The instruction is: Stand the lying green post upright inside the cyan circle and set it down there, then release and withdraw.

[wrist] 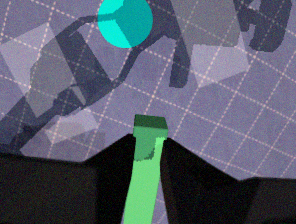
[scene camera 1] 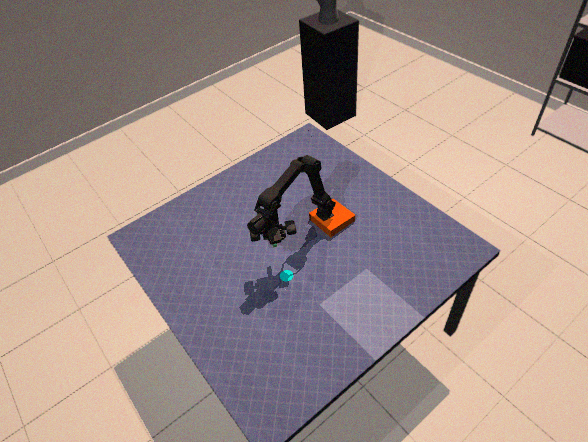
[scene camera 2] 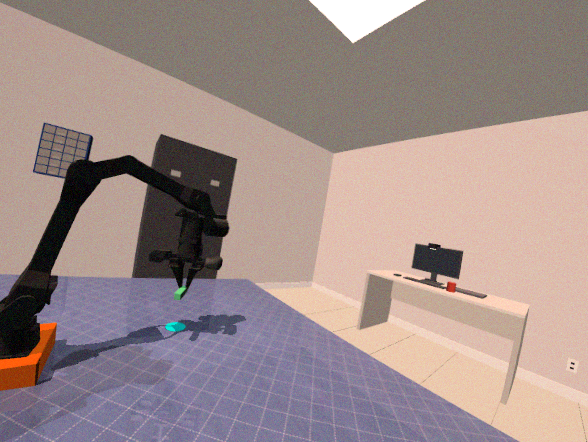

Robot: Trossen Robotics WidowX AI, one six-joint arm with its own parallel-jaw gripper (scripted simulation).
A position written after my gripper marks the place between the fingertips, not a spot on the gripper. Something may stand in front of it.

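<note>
My gripper (scene camera 2: 183, 289), (wrist: 147, 144): carrying a green post.
</note>
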